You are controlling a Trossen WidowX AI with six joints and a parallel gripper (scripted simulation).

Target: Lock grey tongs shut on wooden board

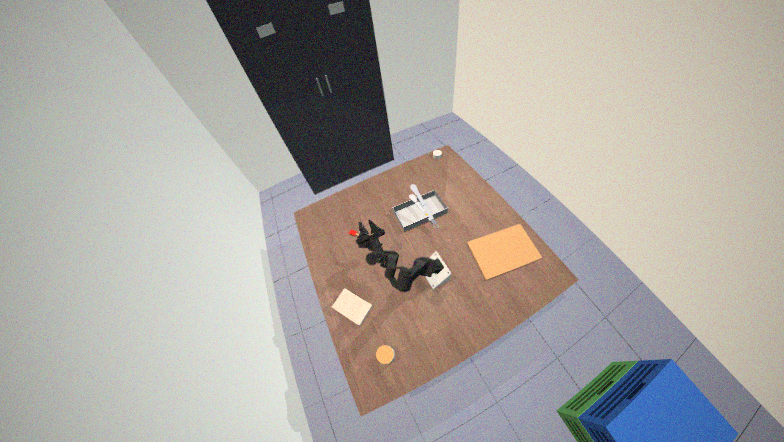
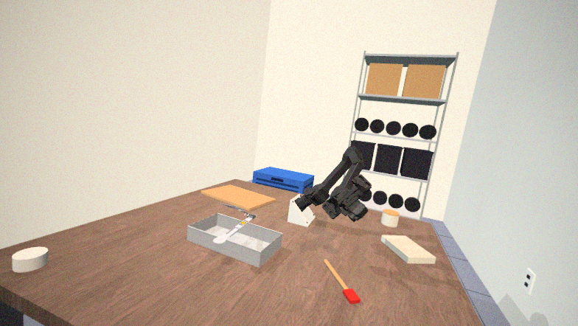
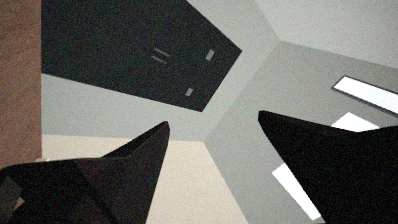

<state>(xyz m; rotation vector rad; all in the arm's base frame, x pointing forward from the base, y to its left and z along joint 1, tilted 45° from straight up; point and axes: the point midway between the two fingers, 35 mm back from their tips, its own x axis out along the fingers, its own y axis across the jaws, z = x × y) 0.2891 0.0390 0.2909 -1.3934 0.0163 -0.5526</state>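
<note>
My gripper tip is 6 cm short of the grey roasting tin, 35 cm to the left of it and 24 cm above it. From my gripper tip the other things lie so: pale block (28 cm behind, 26 cm to the left, 26 cm below); red spatula (11 cm ahead, 5 cm to the left, 26 cm below); orange wooden board (42 cm behind, 63 cm to the right, 26 cm below).
</note>
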